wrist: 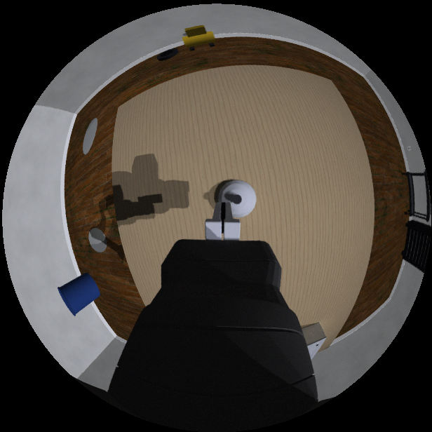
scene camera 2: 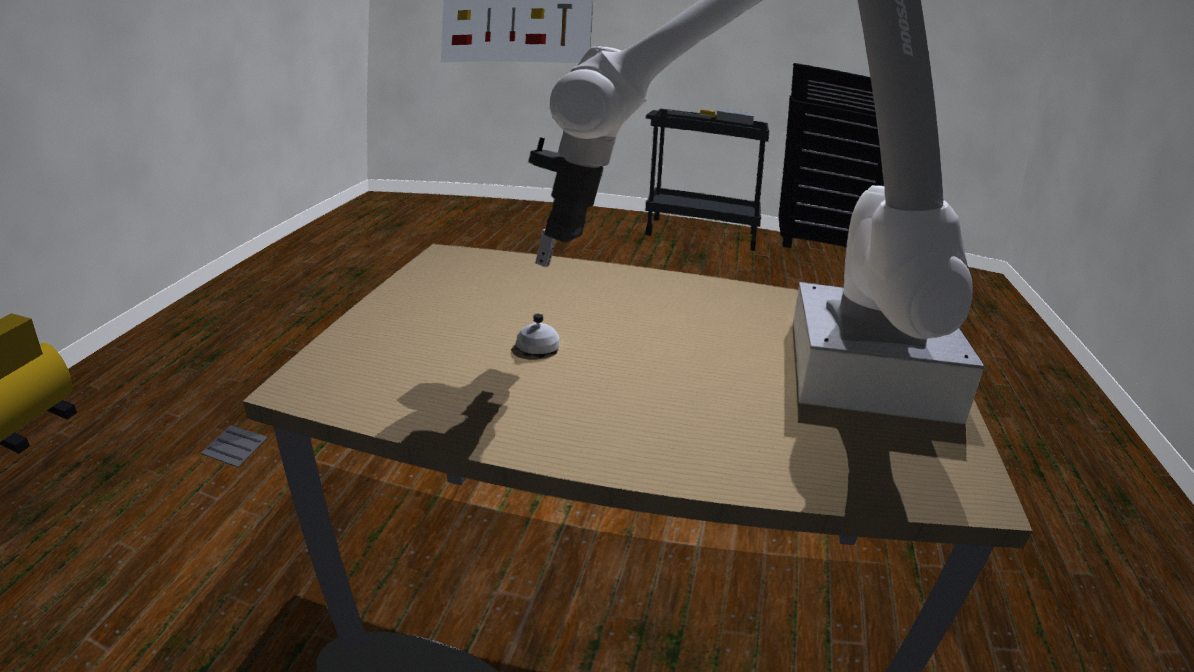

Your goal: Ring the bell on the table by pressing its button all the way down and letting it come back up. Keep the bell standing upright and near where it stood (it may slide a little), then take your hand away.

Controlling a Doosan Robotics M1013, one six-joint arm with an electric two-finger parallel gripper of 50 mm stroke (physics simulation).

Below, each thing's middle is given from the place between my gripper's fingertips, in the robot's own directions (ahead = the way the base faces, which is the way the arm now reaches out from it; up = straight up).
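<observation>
There is the bell (scene camera 2: 539,340), and it sits 140 mm below my hand, 10 mm ahead of it and 20 mm to the right of it.
</observation>
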